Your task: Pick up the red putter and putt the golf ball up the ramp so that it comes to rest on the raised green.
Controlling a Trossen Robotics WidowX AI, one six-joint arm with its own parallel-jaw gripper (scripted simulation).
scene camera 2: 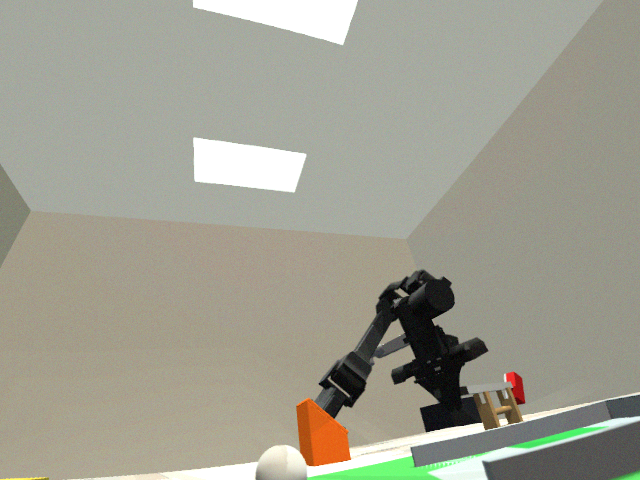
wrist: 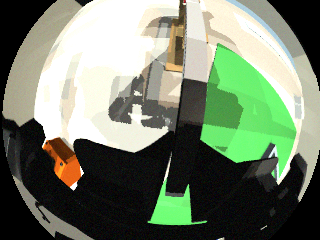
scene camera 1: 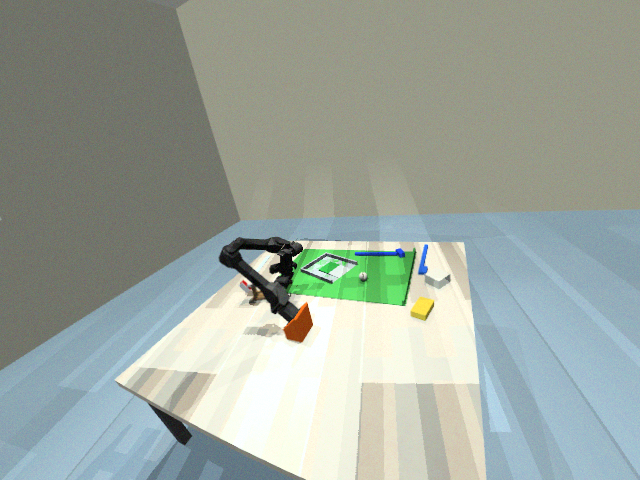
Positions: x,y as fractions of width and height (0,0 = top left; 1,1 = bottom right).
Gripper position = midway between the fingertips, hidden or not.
I see my gripper (scene camera 2: 0.71,0.86), a green mat (scene camera 1: 0.61,0.57), a raised green (scene camera 1: 0.52,0.57) and a wooden rack (scene camera 2: 0.76,0.87).
My gripper shows as well in the wrist view (wrist: 0.56,0.57). The green mat also shows in the wrist view (wrist: 0.76,0.48).
